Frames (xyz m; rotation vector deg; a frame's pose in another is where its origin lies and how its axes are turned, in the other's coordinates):
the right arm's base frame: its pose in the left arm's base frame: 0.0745 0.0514 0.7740 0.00 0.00 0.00
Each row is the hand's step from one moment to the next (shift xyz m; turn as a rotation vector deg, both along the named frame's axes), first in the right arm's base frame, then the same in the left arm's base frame.
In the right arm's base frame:
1: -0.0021 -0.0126 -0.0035 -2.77 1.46 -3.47
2: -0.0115 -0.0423 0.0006 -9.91 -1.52 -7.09
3: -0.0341 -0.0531 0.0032 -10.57 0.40 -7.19
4: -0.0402 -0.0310 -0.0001 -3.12 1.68 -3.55
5: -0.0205 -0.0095 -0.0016 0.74 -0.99 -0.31
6: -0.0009 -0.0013 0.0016 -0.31 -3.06 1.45
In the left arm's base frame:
1: -0.0021 -0.0126 -0.0035 -2.77 1.46 -3.47
2: -0.0115 -0.0423 0.0006 -9.91 -1.52 -7.09
3: -0.0341 -0.0531 0.0032 -10.57 0.40 -7.19
4: -0.0402 -0.0310 -0.0001 -3.12 1.68 -3.55
5: -0.0205 -0.0095 -0.0016 0.74 -0.99 -0.31
6: -0.0009 -0.0013 0.0016 -0.31 -3.06 1.45

